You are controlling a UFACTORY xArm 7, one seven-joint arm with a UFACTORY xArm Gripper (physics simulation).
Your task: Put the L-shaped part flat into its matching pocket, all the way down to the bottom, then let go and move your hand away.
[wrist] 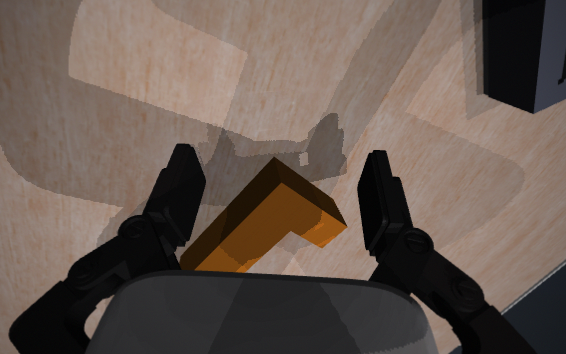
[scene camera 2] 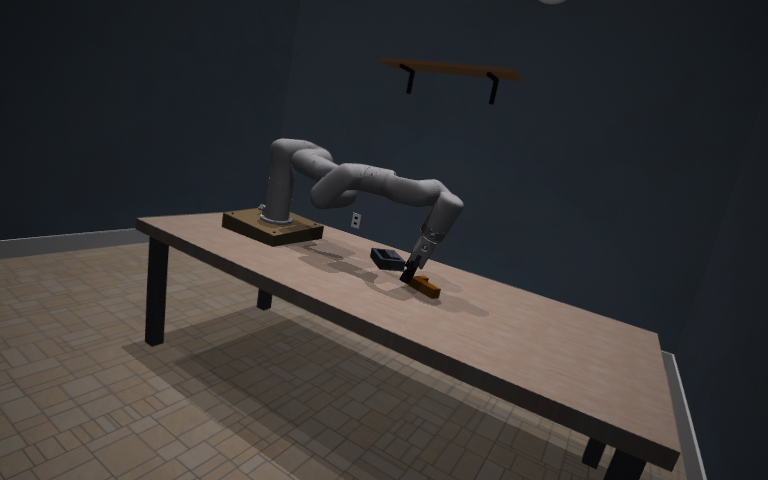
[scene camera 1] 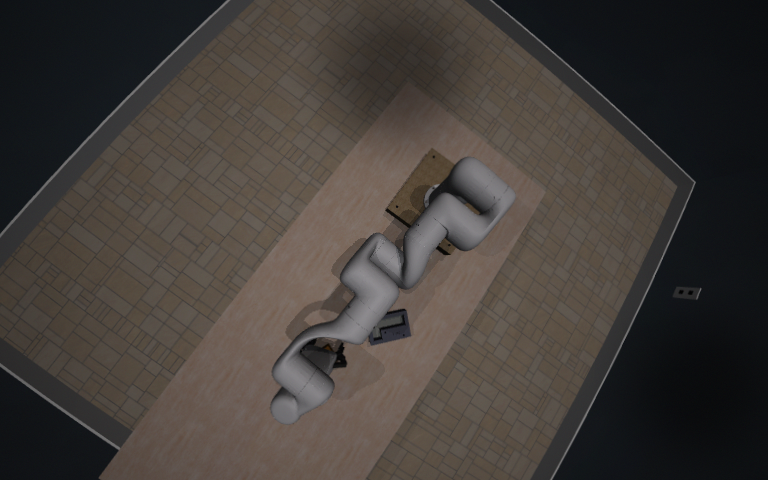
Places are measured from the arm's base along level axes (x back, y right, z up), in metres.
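Pixels of known places: gripper, fingertip midpoint: [wrist: 280, 165] [scene camera 2: 406, 274] [scene camera 1: 328, 342]; arm's base, link origin: [scene camera 2: 276, 219].
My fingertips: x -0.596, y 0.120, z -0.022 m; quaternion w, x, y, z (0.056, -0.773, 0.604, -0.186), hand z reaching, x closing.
Observation:
For each thing: its top centre in the pictures, then the offset to it from my fingertips. Level surfaces: height alone.
- orange L-shaped part, top centre: [wrist: 259, 259] [scene camera 2: 428, 282] [scene camera 1: 318, 363] dx -0.075, dy -0.002, dz -0.003 m
- dark grey block, top centre: [scene camera 1: 389, 327] [scene camera 2: 388, 254] dx +0.128, dy -0.158, dz +0.004 m
- table, surface height: dz -0.033 m
The orange L-shaped part [scene camera 1: 328, 347] [scene camera 2: 425, 286] [wrist: 272, 215] lies flat on the table, partly hidden by the gripper body in the wrist view and mostly hidden by the arm in scene camera 1. My gripper [scene camera 2: 407, 276] [wrist: 280, 165] is wide open, tilted, and low over the table. In the wrist view its fingers stand on either side of the L's corner, apart from the part. The dark grey block [scene camera 1: 400, 333] [scene camera 2: 390, 263] [wrist: 510, 55] has an L-shaped pocket in its top, seen in scene camera 1, where the arm covers its left edge.
The block stands on the table [scene camera 1: 237, 350] [scene camera 2: 538, 350], closer to the arm's base than the orange part. The arm stands on a brown base plate [scene camera 1: 421, 175] [scene camera 2: 249, 226] at the table's far end. A wall shelf [scene camera 2: 450, 67] hangs high behind.

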